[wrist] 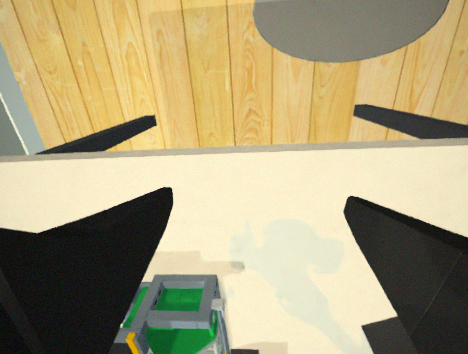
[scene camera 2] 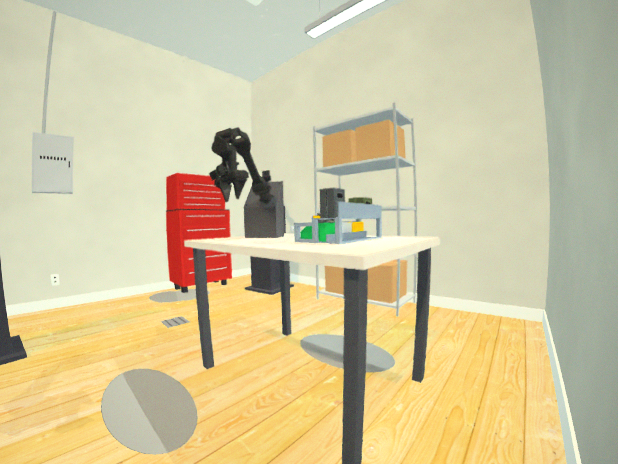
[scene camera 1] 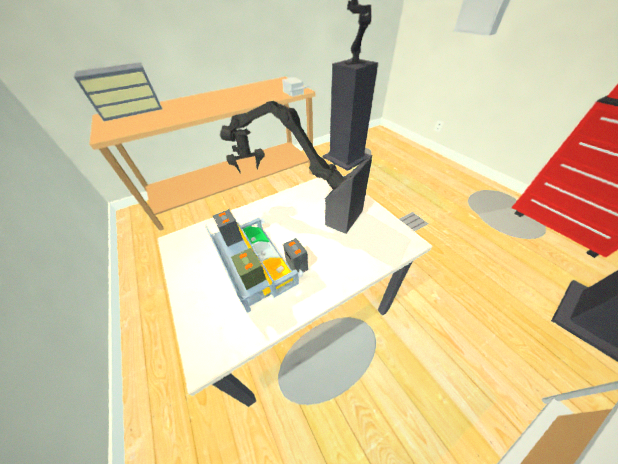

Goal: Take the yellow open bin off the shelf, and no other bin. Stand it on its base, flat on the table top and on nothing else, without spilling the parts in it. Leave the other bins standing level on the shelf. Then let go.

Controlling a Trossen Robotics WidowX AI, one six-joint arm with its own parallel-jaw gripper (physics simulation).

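Where they show: gripper, fingertip midpoint: (wrist: 259,200) (scene camera 2: 232,200) (scene camera 1: 248,171); arm's base, link origin: (scene camera 2: 266,198) (scene camera 1: 339,184).
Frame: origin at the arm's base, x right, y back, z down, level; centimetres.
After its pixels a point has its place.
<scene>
The yellow open bin (scene camera 1: 276,268) (scene camera 2: 357,226) is in the low blue-grey shelf (scene camera 1: 256,299) @(z 21.9, x -10.8, y -56.3 cm) (scene camera 2: 360,211) @(z 9.7, x 8.0, y -59.0 cm) (wrist: 180,318) @(z 14.4, x 21.7, y -37.8 cm) on the table (scene camera 1: 190,325) @(z 22.5, x -2.9, y -80.4 cm) (scene camera 2: 400,245) @(z 22.5, x 21.3, y -78.9 cm) (wrist: 280,170) @(z 22.5, x 39.2, y -19.2 cm). It is at the shelf's near end in scene view 1, with small parts in it. A whitish bin (scene camera 1: 264,250) @(z 21.2, x 7.4, y -40.4 cm) is beside it, and a green bin (scene camera 1: 256,234) @(z 21.1, x 18.5, y -37.9 cm) (scene camera 2: 326,231) @(z 17.8, x 19.3, y -48.3 cm) (wrist: 181,300) @(z 19.2, x 19.2, y -40.0 cm) is at the far end. The yellow bin cannot be made out in the wrist view. My gripper (scene camera 1: 248,170) @(z 4.9, x 45.7, y -21.8 cm) (scene camera 2: 232,199) @(z 4.9, x 45.7, y -21.8 cm) (wrist: 259,200) @(z 4.9, x 45.7, y -21.8 cm) is open and empty, fingers down, high above and apart from the shelf.
A dark grey box (scene camera 1: 228,228) @(z 2.5, x 11.9, y -50.7 cm) (scene camera 2: 330,202) @(z 6.2, x 20.7, y -51.1 cm) and an olive box (scene camera 1: 249,270) @(z 2.8, x -10.9, y -54.7 cm) (scene camera 2: 360,200) @(z 4.3, x -1.3, y -55.6 cm) stand on the shelf's upper level. Another dark box (scene camera 1: 296,255) @(z 9.5, x -12.4, y -36.0 cm) stands close beside the yellow bin's side of the shelf. The arm's dark pedestal (scene camera 1: 345,205) @(z 4.6, x -8.5, y -4.7 cm) (scene camera 2: 264,215) @(z 9.9, x 3.3, y -1.1 cm) stands on the table.
</scene>
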